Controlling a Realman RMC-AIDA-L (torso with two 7-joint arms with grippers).
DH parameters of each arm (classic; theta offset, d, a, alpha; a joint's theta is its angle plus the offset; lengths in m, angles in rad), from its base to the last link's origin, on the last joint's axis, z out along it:
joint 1: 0 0.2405 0 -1.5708
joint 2: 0 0 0 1.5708
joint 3: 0 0.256 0 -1.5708
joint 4: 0 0 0 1.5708
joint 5: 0 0.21 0 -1.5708
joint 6: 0 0 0 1.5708
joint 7: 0 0.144 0 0
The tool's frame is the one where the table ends.
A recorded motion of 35 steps. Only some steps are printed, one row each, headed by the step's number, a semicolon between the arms.
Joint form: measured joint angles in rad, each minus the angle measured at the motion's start. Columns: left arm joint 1, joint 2, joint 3, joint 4, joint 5, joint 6, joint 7; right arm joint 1, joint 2, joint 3, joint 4, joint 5, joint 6, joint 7.
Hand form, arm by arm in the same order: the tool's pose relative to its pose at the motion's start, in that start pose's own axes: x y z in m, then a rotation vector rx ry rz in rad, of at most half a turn. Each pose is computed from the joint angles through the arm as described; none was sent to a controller.
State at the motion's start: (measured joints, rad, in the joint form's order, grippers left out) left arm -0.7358 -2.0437 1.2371 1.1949 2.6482 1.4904 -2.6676; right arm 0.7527 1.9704 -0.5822 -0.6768 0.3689 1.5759 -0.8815
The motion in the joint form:
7: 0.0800 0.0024 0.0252 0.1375 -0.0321 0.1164 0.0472; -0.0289 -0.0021 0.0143 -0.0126 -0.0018 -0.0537 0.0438
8: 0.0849 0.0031 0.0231 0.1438 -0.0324 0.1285 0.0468; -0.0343 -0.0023 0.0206 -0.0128 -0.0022 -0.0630 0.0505
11: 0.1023 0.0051 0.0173 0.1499 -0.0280 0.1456 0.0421; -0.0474 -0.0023 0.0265 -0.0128 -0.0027 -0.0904 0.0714
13: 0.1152 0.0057 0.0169 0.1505 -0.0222 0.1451 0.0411; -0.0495 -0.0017 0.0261 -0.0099 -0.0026 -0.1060 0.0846
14: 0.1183 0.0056 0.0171 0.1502 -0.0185 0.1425 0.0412; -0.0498 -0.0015 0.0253 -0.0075 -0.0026 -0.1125 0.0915
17: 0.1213 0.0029 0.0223 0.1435 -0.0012 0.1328 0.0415; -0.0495 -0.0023 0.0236 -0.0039 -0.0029 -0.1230 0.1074
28: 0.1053 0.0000 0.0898 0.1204 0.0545 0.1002 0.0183; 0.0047 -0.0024 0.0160 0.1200 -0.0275 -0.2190 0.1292
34: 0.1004 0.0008 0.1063 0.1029 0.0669 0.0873 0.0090; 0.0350 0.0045 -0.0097 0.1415 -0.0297 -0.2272 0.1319
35: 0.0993 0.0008 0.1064 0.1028 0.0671 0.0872 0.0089; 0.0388 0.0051 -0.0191 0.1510 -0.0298 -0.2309 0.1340
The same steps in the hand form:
7: -0.0210 0.0078 -0.0142 -0.0327 -0.0345 0.0655; 0.0055 -0.0138 -0.0026 0.0483 -0.0449 0.0759
8: -0.0235 0.0076 -0.0152 -0.0358 -0.0416 0.0623; 0.0069 -0.0163 -0.0029 0.0540 -0.0541 0.0916
11: -0.0316 0.0045 -0.0156 -0.0371 -0.0599 0.0406; 0.0103 -0.0223 -0.0028 0.0732 -0.0726 0.1288
13: -0.0368 0.0020 -0.0145 -0.0322 -0.0681 0.0283; 0.0103 -0.0241 -0.0020 0.0822 -0.0804 0.1448
14: -0.0380 0.0010 -0.0141 -0.0283 -0.0695 0.0256; 0.0102 -0.0247 -0.0015 0.0853 -0.0827 0.1523
17: -0.0400 -0.0006 -0.0115 -0.0144 -0.0784 0.0244; 0.0097 -0.0258 -0.0011 0.0916 -0.0870 0.1681
28: -0.0369 0.0027 -0.0023 0.0407 -0.1196 0.0629; -0.0006 -0.0197 0.0206 0.0955 -0.0632 0.1734
34: -0.0371 0.0024 0.0016 0.0531 -0.1331 0.0648; -0.0096 -0.0102 0.0271 0.0916 -0.0410 0.1373
35: -0.0367 0.0025 0.0015 0.0535 -0.1326 0.0657; -0.0097 -0.0088 0.0293 0.0913 -0.0314 0.1331

